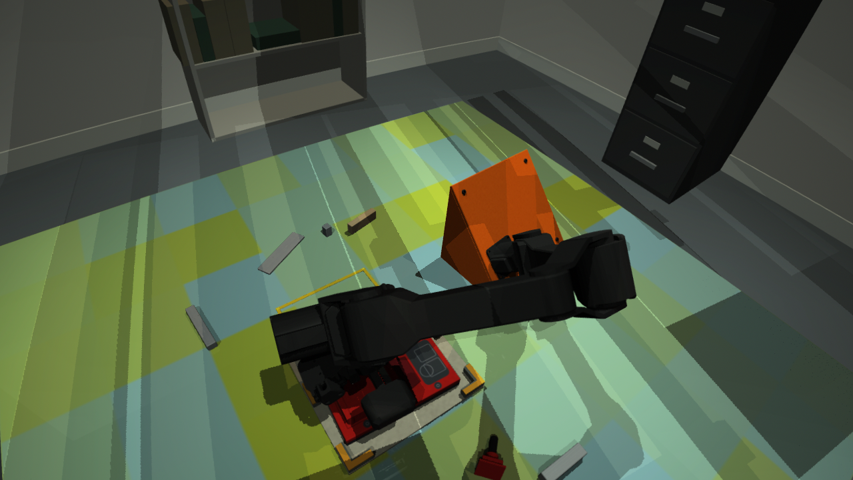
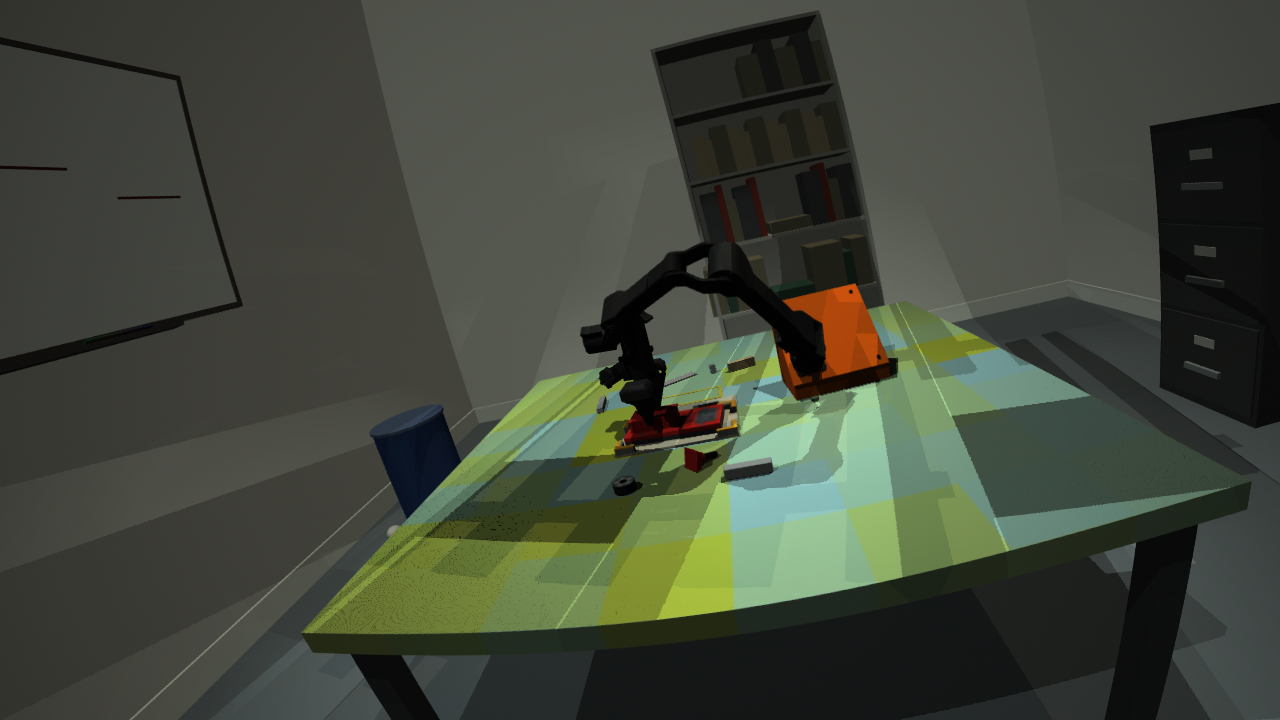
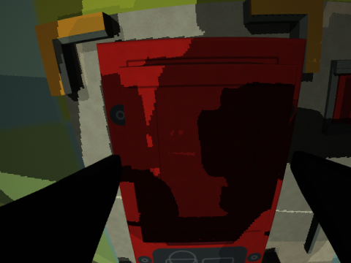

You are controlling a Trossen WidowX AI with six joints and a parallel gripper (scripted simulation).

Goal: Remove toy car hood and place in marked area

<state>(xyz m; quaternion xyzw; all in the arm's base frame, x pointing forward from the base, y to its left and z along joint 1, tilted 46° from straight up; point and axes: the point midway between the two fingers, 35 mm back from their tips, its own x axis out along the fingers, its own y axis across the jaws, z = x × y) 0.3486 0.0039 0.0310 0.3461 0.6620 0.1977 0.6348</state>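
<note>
My gripper tip is now right at the red hood. Also, from my gripper tip: small cube (350 mm to the right, 160 mm behind, 30 mm below); tan block (330 mm to the right, 240 mm behind, 30 mm below); black ring (230 mm to the left, 70 mm ahead, 30 mm below).
</note>
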